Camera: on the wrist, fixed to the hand. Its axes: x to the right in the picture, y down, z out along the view.
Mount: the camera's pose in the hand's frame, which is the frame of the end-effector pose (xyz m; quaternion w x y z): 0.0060 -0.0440 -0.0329 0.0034 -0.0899 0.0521 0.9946
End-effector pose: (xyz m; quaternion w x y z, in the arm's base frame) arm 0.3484 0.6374 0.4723 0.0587 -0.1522 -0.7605 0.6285
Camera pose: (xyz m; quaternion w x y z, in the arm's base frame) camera 0.3450 0.6629 0.5212 0.5990 0.7949 -0.0953 0.0158
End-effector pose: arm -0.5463 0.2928 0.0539 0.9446 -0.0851 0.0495 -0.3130
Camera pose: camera -0.5720 0.2502 0.0298 0.3043 -0.0197 0.1622 0.9385
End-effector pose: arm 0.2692 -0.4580 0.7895 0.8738 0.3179 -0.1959 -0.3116
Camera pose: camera 0.2729 -0.4743 0.7368 0.3517 -0.2561 -0.2433 0.8669
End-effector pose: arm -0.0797 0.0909 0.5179 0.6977 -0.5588 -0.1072 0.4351
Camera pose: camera -0.0337 0.0728 0.5427 0.4751 0.1939 -0.5527 -0.6567
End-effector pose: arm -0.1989 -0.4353 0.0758 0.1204 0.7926 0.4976 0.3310
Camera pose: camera -0.2496 -0.4137 0.0801 0.2835 -0.4696 0.8101 -0.2069
